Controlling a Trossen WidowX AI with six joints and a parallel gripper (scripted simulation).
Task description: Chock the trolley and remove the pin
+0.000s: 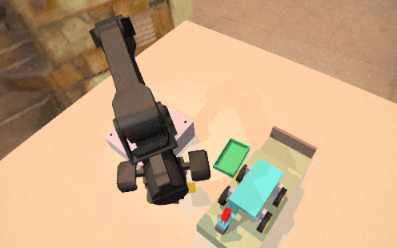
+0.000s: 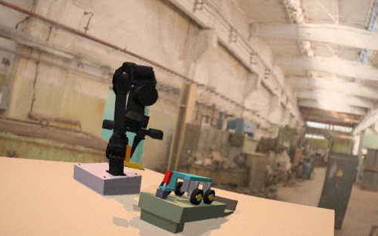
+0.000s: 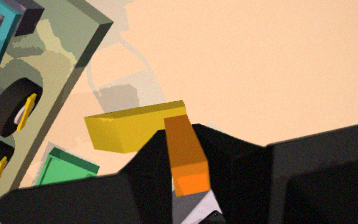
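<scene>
Now: the yellow chock 10 mm ahead of my gripper tip, 20 mm to the left of it and 10 mm below it. From my gripper tip the other things lie so: dark ramp lip 90 mm ahead, 400 mm to the left, 150 mm below; cyan trolley 130 mm ahead, 150 mm to the left, 60 mm below; red-headed stop pin 130 mm ahead, 50 mm to the left, 50 mm below.
</scene>
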